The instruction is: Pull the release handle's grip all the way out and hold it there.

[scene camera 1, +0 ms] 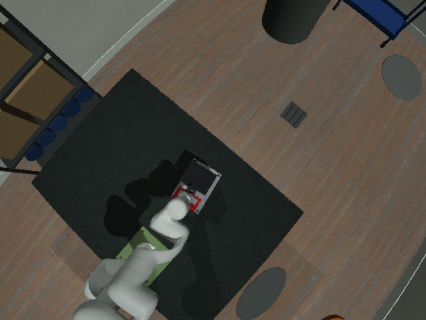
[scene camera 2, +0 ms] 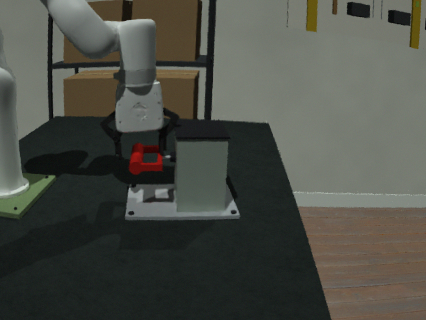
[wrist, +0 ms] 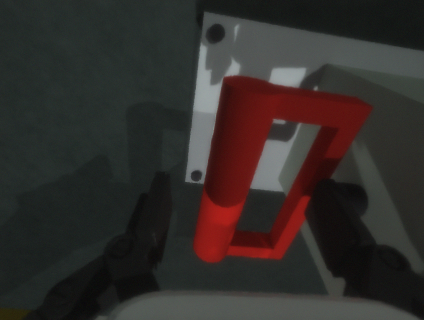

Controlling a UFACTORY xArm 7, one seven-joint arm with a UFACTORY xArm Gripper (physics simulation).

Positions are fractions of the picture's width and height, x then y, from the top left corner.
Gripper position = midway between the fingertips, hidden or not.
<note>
In view: the gripper (scene camera 2: 0.33,0.49), a red release handle grip (scene camera 2: 0.32,0.52) and a base plate (scene camera 2: 0.34,0.63).
The red release handle grip is seen too in the wrist view (wrist: 0.58,0.33). The base plate shows as well in the wrist view (wrist: 0.67,0.18).
</note>
